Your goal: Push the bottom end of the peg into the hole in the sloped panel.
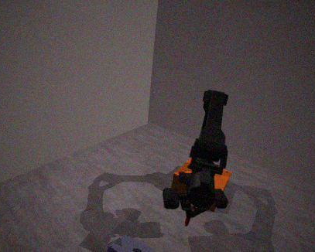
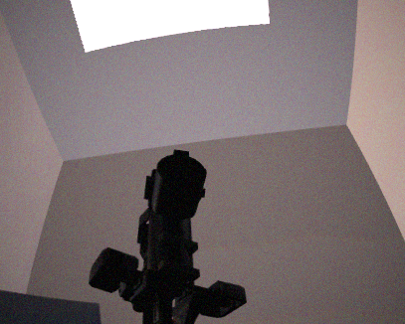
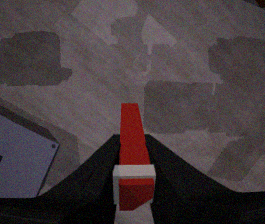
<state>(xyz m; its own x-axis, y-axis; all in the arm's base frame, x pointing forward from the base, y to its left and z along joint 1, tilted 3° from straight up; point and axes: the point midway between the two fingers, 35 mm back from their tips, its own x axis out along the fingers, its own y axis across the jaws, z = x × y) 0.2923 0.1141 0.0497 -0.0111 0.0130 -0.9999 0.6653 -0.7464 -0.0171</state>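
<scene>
Now: gripper tip 180 mm short of the grey-blue panel, 80 mm above it and 70 mm to the left of it. The rest, counted from my gripper tip: red peg (20 mm above).
</scene>
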